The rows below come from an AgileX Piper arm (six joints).
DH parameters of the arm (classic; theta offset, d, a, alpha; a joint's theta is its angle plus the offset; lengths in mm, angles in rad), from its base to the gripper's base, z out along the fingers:
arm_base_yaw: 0 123 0 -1.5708
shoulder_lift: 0.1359 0 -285.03 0
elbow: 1.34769 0 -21.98 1.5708
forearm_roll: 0 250.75 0 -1.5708
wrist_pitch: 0 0 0 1.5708
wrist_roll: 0 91 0 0
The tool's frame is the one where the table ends.
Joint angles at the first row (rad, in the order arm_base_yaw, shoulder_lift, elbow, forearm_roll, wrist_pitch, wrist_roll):
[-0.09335 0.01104 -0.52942 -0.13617 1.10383 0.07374]
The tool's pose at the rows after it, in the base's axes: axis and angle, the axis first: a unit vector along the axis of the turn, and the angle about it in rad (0 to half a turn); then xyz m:
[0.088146 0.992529 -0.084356 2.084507 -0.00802 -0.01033 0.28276]
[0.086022 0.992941 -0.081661 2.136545 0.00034 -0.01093 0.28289]
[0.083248 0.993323 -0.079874 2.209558 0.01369 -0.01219 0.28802]
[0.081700 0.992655 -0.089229 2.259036 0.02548 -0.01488 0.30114]
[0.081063 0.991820 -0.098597 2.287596 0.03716 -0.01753 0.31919]
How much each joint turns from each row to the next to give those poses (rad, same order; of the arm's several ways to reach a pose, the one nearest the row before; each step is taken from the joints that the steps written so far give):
[0.00002 0.01115 0.00000 -0.00001 0.00000 0.00001]
[0.00005 0.05234 -0.00001 0.00225 0.00001 0.00005]
[0.00002 0.09398 -0.02074 -0.00014 0.00001 0.00002]
[-0.00003 0.09541 -0.05334 -0.01912 0.00671 -0.00003]
[0.00001 0.09245 -0.07424 -0.01846 0.00957 0.00001]

